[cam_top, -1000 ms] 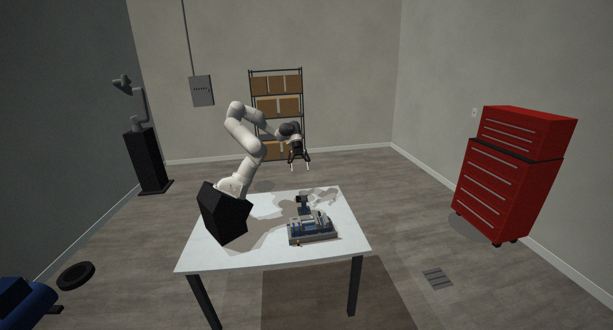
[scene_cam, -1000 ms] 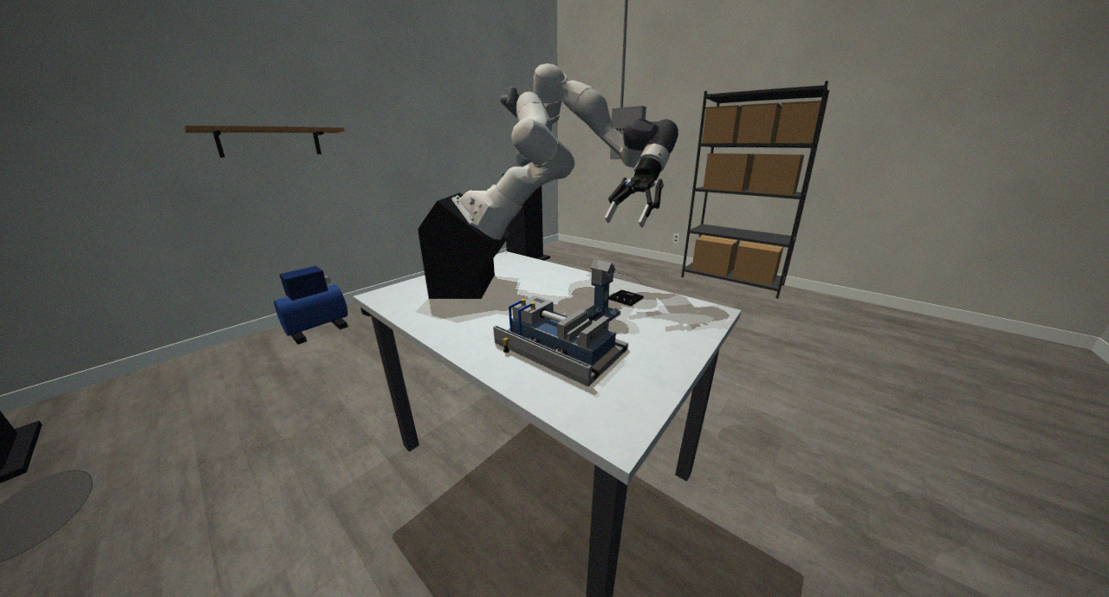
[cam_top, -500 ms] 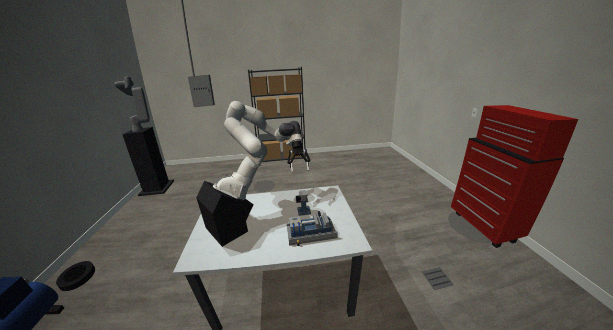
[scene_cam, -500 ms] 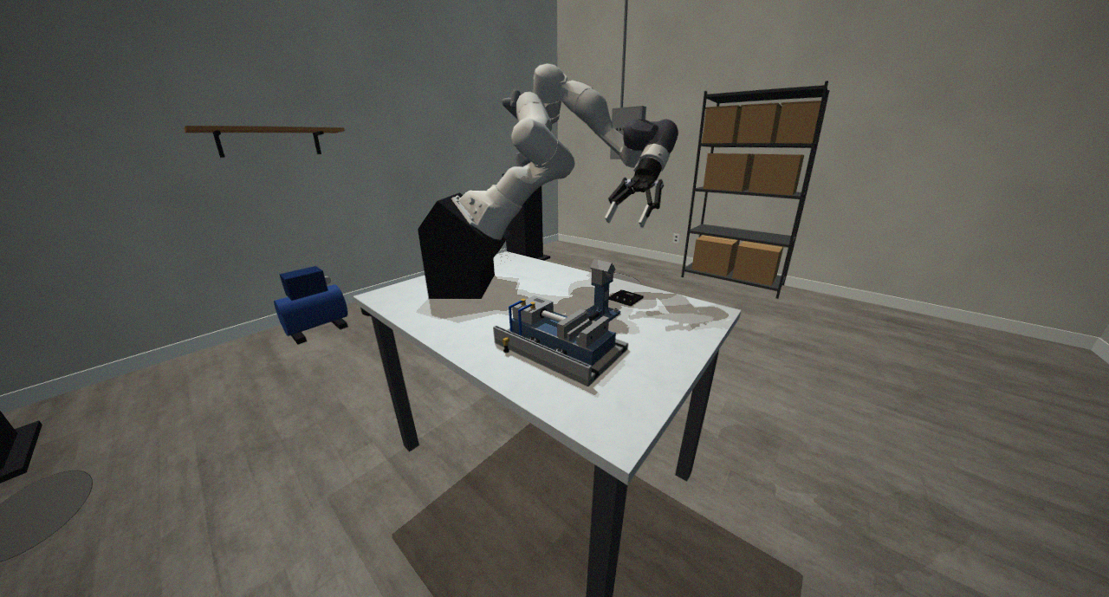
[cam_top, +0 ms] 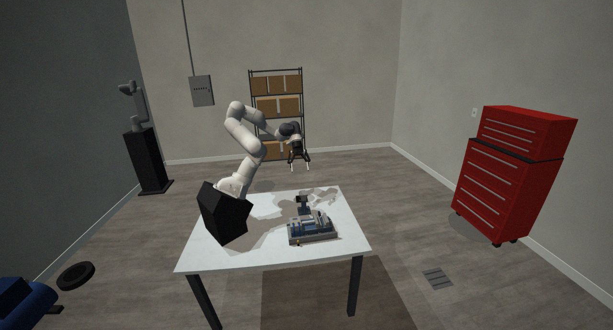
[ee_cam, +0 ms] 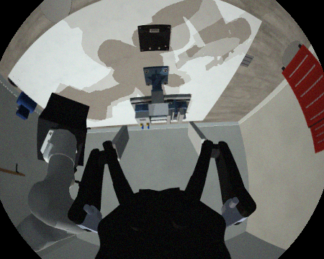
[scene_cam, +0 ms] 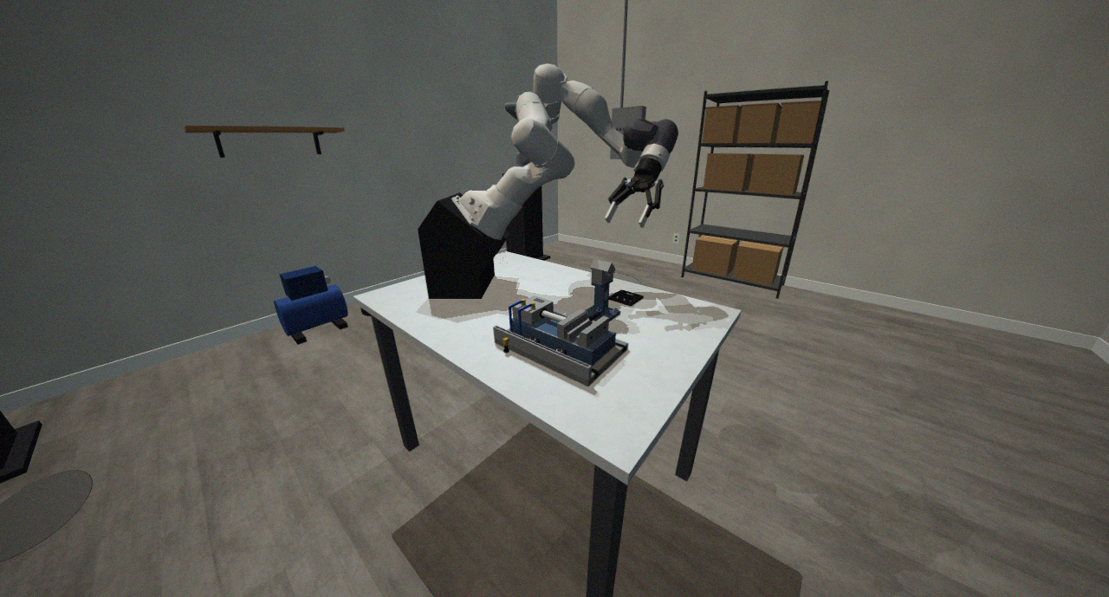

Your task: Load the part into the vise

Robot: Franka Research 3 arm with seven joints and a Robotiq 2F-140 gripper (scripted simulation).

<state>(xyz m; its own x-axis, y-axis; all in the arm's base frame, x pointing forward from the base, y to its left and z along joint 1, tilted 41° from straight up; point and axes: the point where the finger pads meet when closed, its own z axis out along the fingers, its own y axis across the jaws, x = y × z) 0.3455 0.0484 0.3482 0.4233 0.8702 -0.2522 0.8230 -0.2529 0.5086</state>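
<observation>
Now: hand 14 cm to the left of the part and 14 cm above it. Also, from my hand: black infeed plate (28 cm below, 3 cm to the left).
</observation>
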